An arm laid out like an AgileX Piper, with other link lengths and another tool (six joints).
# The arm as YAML. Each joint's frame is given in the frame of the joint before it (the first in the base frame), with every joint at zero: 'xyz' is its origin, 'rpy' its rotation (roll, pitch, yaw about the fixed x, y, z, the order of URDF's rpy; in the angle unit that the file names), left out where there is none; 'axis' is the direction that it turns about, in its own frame. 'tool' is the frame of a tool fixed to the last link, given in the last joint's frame.
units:
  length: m
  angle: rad
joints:
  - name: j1
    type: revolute
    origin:
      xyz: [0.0, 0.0, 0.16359]
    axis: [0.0, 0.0, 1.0]
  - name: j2
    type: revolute
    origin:
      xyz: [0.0, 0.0, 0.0]
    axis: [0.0, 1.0, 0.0]
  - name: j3
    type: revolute
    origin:
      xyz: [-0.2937, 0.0, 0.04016]
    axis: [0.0, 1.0, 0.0]
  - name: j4
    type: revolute
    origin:
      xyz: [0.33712, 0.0, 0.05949]
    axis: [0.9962, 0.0, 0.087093]
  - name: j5
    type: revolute
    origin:
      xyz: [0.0, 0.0, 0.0]
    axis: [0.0, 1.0, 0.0]
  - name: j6
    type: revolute
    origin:
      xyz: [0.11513, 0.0, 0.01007]
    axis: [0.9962, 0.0, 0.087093]
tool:
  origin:
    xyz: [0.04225, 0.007, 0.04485]
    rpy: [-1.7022, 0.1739, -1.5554]
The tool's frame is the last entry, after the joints.
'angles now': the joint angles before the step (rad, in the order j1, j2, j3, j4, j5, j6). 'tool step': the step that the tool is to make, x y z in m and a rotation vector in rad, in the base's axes. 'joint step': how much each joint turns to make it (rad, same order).
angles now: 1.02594, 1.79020, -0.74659, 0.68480, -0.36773, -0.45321
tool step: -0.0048, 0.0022, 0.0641, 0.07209, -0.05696, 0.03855
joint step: 0.00004, -0.15708, 0.00277, 0.04553, 0.05830, -0.08736
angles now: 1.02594, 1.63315, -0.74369, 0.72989, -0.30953, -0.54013
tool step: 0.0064, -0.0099, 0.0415, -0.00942, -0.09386, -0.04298
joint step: -0.00012, -0.09241, -0.01064, 0.28231, -0.02862, -0.33232
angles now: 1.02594, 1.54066, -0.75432, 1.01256, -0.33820, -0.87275
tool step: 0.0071, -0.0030, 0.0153, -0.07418, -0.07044, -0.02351
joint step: -0.00001, -0.02086, -0.02908, 0.21679, -0.03902, -0.29785
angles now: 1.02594, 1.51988, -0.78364, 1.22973, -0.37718, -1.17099
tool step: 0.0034, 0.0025, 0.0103, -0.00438, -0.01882, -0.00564
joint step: -0.00008, -0.00380, -0.02471, 0.05380, -0.00766, -0.07033
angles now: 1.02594, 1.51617, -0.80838, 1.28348, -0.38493, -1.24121
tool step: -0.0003, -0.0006, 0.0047, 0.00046, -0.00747, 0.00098
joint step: 0.00008, -0.00987, -0.00195, 0.01429, -0.00061, -0.02140
